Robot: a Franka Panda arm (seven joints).
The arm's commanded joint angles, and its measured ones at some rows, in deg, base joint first. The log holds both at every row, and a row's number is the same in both.
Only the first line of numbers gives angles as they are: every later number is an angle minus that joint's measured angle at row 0.
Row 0, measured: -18.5 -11.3 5.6 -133.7 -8.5 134.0 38.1
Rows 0 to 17, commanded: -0.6 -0.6 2.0 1.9 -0.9 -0.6 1.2; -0.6 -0.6 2.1 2.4 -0.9 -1.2 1.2; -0.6 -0.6 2.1 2.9 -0.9 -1.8 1.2; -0.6 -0.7 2.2 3.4 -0.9 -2.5 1.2; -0.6 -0.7 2.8 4.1 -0.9 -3.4 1.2; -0.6 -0.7 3.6 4.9 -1.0 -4.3 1.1; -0.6 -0.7 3.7 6.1 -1.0 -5.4 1.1; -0.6 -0.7 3.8 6.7 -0.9 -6.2 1.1; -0.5 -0.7 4.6 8.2 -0.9 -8.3 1.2; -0.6 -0.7 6.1 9.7 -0.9 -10.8 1.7; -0.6 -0.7 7.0 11.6 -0.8 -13.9 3.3; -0.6 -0.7 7.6 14.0 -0.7 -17.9 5.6; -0.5 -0.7 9.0 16.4 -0.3 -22.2 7.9; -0.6 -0.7 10.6 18.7 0.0 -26.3 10.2; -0.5 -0.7 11.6 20.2 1.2 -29.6 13.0; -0.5 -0.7 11.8 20.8 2.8 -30.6 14.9; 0.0 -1.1 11.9 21.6 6.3 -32.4 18.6; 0.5 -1.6 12.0 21.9 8.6 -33.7 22.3
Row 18, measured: 0.2 -1.1 10.8 18.8 2.9 -28.2 13.5
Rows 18 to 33, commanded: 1.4 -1.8 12.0 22.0 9.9 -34.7 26.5; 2.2 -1.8 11.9 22.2 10.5 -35.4 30.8; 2.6 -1.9 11.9 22.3 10.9 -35.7 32.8; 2.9 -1.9 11.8 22.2 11.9 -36.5 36.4; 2.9 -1.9 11.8 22.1 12.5 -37.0 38.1; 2.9 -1.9 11.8 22.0 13.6 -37.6 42.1; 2.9 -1.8 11.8 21.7 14.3 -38.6 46.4; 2.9 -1.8 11.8 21.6 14.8 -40.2 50.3; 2.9 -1.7 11.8 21.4 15.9 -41.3 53.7; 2.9 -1.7 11.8 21.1 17.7 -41.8 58.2; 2.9 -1.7 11.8 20.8 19.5 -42.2 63.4; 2.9 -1.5 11.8 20.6 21.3 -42.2 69.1; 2.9 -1.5 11.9 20.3 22.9 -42.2 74.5; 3.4 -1.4 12.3 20.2 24.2 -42.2 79.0; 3.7 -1.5 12.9 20.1 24.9 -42.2 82.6; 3.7 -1.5 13.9 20.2 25.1 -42.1 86.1
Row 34, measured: 3.2 -1.2 12.1 20.2 22.9 -41.0 74.8
